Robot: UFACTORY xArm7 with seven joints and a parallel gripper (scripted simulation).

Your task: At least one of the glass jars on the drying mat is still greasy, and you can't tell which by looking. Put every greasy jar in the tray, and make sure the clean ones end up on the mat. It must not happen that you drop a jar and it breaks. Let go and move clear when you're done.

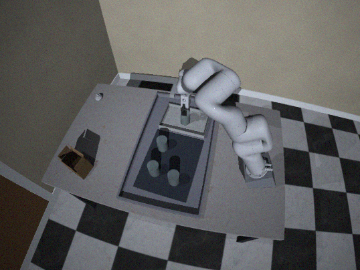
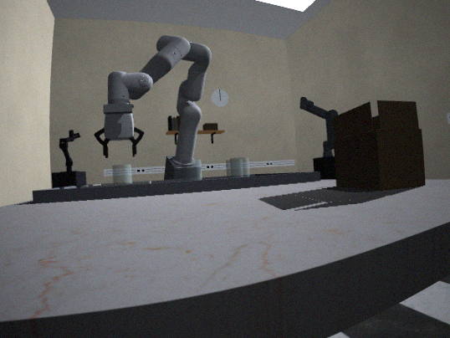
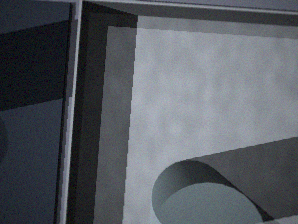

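The light grey tray lies 120 mm below my hand. Also, from my hand: dark drying mat: 40 mm behind, 320 mm to the left, 130 mm below; then red object: 440 mm behind, 210 mm to the right, 110 mm below; then round object: 720 mm ahead, 50 mm to the left, 120 mm below.
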